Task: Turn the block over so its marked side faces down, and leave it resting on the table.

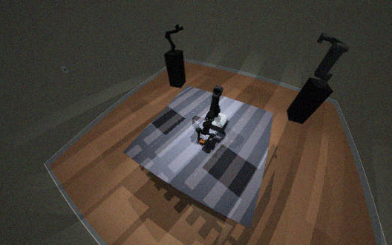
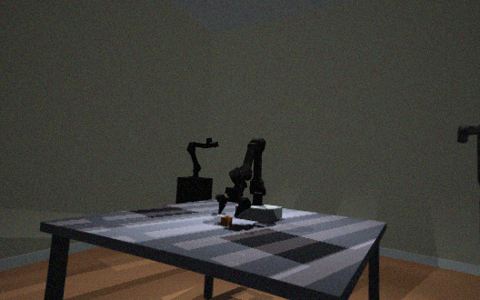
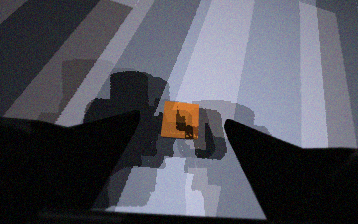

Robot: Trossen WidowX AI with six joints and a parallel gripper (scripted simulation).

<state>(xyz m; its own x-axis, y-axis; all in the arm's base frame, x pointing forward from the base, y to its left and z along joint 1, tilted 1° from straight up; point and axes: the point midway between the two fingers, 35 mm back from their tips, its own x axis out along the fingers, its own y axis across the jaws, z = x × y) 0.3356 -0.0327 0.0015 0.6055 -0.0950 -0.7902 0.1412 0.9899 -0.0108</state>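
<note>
The orange-brown block is 30 mm below my gripper tip and 10 mm behind it.
</note>
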